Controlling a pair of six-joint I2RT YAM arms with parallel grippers.
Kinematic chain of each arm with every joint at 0, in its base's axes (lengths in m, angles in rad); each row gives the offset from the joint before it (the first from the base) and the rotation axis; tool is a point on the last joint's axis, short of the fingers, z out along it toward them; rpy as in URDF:
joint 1: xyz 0 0 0.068 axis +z
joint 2: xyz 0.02 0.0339 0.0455 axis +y
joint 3: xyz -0.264 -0.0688 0 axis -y
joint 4: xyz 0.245 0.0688 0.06 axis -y
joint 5: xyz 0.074 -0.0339 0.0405 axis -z
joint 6: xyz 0.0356 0 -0.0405 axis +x
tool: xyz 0 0 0 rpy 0 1.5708 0
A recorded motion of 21 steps. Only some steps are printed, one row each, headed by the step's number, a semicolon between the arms.
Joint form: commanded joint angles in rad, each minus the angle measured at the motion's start. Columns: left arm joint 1, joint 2, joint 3, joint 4, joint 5, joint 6; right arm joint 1, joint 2, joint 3, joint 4, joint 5, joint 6.
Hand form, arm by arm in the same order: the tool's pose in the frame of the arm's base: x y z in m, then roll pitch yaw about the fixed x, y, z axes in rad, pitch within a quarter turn. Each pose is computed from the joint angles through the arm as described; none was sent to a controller.
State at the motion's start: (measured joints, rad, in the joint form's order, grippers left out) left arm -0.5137 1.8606 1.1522 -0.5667 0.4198 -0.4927; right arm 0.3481 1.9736 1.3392 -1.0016 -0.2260 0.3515
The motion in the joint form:
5: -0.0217 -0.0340 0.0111 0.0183 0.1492 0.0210; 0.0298 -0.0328 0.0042 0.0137 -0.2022 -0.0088
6: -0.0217 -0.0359 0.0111 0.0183 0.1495 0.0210; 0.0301 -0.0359 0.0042 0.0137 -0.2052 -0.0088
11: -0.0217 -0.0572 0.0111 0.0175 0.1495 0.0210; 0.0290 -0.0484 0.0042 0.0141 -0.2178 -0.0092
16: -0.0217 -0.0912 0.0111 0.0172 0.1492 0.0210; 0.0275 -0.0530 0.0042 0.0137 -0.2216 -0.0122
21: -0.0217 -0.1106 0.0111 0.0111 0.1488 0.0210; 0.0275 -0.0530 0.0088 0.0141 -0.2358 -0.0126
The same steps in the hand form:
5: 0.2941 -0.1968 0.1680 -2.4840 0.0839 3.0005; 0.3201 0.1430 0.1651 2.7401 -0.1538 -3.0782
6: 0.2940 -0.1967 0.1686 -2.4830 0.0856 3.0005; 0.3198 0.1431 0.1661 2.7363 -0.1518 -3.0773
11: 0.2929 -0.1960 0.1757 -2.4751 0.1045 3.0012; 0.3193 0.1429 0.1704 2.7201 -0.1432 -3.0758
16: 0.2909 -0.1948 0.1869 -2.4623 0.1357 3.0029; 0.3191 0.1424 0.1720 2.7147 -0.1391 -3.0738
21: 0.2891 -0.1938 0.1930 -2.4574 0.1481 3.0037; 0.3198 0.1432 0.1733 2.6995 -0.1385 -3.0712

